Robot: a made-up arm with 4 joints.
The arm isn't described. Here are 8 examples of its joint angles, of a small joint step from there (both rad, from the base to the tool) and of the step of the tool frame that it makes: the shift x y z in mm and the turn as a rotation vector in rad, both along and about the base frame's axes.
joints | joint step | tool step
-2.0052 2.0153 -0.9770 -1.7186 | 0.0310 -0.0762 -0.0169 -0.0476 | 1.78 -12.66 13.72 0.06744 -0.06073 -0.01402
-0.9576 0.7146 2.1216 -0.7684 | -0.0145 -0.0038 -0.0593 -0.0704 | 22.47 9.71 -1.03 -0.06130 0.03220 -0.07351
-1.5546 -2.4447 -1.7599 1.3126 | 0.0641 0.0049 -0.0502 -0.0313 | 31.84 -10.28 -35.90 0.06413 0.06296 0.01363
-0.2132 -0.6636 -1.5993 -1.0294 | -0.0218 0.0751 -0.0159 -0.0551 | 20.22 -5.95 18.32 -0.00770 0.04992 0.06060
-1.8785 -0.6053 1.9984 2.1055 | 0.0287 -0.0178 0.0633 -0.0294 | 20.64 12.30 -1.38 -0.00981 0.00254 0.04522
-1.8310 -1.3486 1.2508 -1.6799 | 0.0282 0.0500 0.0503 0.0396 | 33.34 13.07 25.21 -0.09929 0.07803 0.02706
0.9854 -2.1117 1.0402 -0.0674 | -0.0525 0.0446 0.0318 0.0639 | 6.61 9.51 -17.63 0.07113 0.04283 -0.00669
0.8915 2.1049 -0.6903 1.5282 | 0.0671 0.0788 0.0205 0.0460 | -47.65 7.69 -40.45 0.08599 0.15746 -0.00403
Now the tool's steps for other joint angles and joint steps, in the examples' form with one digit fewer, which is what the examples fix.
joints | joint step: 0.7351 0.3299 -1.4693 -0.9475 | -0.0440 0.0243 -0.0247 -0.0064
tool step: 22.3 2.2 1.6 0.0074 -0.0310 0.0212
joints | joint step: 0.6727 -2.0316 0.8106 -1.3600 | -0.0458 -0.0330 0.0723 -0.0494
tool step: 19.6 5.8 18.8 -0.0032 -0.0929 0.0665
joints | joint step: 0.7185 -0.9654 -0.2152 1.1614 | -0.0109 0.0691 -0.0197 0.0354
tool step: 13.6 3.8 20.1 0.0587 0.0532 -0.0334
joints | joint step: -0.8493 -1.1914 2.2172 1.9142 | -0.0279 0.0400 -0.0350 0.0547
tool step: -0.7 -5.9 15.1 -0.0388 0.0068 0.0017
